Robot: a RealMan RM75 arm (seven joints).
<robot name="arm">
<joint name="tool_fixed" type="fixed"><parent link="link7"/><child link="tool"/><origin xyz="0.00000 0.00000 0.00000" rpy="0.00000 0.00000 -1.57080"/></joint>
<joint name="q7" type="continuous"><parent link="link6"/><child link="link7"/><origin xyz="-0.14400 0.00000 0.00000" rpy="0.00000 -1.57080 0.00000"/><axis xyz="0 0 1"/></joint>
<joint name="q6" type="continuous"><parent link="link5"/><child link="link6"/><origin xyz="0.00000 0.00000 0.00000" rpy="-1.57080 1.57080 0.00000"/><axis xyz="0 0 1"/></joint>
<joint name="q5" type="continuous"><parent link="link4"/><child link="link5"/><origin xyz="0.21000 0.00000 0.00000" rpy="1.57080 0.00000 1.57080"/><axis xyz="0 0 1"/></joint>
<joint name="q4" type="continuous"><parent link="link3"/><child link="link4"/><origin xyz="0.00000 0.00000 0.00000" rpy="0.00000 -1.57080 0.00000"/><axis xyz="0 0 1"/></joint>
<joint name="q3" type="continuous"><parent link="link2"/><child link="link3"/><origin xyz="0.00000 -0.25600 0.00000" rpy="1.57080 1.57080 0.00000"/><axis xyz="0 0 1"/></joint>
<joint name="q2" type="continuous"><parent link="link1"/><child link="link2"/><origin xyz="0.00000 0.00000 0.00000" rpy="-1.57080 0.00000 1.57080"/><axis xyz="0 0 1"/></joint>
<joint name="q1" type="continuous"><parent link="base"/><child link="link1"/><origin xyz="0.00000 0.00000 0.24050" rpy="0.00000 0.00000 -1.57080"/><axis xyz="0 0 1"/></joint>
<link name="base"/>
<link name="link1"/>
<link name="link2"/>
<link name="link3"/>
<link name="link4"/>
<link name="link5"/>
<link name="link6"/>
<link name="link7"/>
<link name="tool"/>
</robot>
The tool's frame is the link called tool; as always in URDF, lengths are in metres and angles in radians. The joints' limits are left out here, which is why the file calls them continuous.
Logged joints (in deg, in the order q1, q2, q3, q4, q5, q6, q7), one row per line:
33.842 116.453 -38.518 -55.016 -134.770 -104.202 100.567
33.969 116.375 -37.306 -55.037 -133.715 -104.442 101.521
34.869 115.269 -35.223 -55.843 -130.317 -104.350 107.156
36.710 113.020 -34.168 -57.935 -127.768 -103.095 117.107
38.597 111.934 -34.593 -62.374 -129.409 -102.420 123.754
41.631 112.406 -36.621 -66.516 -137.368 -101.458 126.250
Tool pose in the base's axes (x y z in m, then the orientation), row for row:
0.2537 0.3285 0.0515 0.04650 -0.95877 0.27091 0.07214
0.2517 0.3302 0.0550 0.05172 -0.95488 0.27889 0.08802
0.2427 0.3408 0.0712 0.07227 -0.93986 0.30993 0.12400
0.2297 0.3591 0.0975 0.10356 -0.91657 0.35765 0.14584
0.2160 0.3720 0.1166 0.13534 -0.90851 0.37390 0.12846
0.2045 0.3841 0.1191 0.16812 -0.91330 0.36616 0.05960
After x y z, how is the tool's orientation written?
As a quaternion, w x y z.
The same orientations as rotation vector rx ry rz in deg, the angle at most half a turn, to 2 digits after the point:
-167.65 47.37 12.61
-166.44 48.61 15.34
-161.81 53.36 21.35
-154.92 60.45 24.65
-150.79 62.06 21.32
-148.83 59.67 9.71

